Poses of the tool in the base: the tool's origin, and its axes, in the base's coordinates. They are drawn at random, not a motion.
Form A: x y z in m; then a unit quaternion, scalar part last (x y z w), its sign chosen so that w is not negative.
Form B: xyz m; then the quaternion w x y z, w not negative. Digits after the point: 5 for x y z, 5 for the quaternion.
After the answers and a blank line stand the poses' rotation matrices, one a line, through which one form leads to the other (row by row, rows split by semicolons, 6 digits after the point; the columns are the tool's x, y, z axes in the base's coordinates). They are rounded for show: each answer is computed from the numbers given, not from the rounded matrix.
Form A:
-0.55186 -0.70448 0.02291 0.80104 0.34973 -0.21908 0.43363
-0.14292 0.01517 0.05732 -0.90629 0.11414 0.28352 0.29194
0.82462 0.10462 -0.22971 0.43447 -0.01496 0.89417 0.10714
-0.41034 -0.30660 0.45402 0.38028 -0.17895 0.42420 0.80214
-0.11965 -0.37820 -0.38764 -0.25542 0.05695 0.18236 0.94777
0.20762 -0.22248 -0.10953 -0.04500 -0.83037 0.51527 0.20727
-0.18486 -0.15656 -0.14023 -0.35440 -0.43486 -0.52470 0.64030
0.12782 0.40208 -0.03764 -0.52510 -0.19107 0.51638 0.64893
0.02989 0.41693 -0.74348 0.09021 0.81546 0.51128 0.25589
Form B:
-0.55186 -0.70448 0.02291 0.43363 0.80104 0.34973 -0.21908
-0.14292 0.01517 0.05732 0.29194 -0.90629 0.11414 0.28352
0.82462 0.10462 -0.22971 0.10714 0.43447 -0.01496 0.89417
-0.41034 -0.30660 0.45402 0.80214 0.38028 -0.17895 0.42420
-0.11965 -0.37820 -0.38764 0.94777 -0.25542 0.05695 0.18236
0.20762 -0.22248 -0.10953 0.20727 -0.04500 -0.83037 0.51527
-0.18486 -0.15656 -0.14023 0.64030 -0.35440 -0.43486 -0.52470
0.12782 0.40208 -0.03764 0.64893 -0.52510 -0.19107 0.51638
0.02989 0.41693 -0.74348 0.25589 0.09021 0.81546 0.51128

0.659388 0.750289 -0.047677; 0.370293 -0.379312 -0.847942; -0.654286 0.541468 -0.527941
0.813177 -0.372429 -0.447258; -0.041346 -0.803487 0.593885; -0.580546 -0.464442 -0.668776
-0.599516 -0.204601 0.773769; 0.178602 -0.976595 -0.119851; 0.780180 0.066344 0.622027
0.576067 -0.816629 0.035543; 0.544428 0.350890 -0.761889; 0.609709 0.458250 0.646732
0.927003 -0.374761 0.014794; 0.316576 0.803012 0.504927; -0.201107 -0.463385 0.863035
-0.910029 -0.138866 -0.390595; 0.288332 0.464945 -0.837072; 0.297846 -0.874381 -0.383074
0.071170 0.980163 -0.184975; -0.363703 0.198179 0.910190; 0.928792 0.002497 0.370593
0.393686 -0.469529 -0.790287; 0.870854 -0.084761 0.484179; -0.294321 -0.878839 0.375522
-0.852765 -0.114538 0.509581; 0.408788 0.460910 0.787689; -0.325091 0.880025 -0.346226

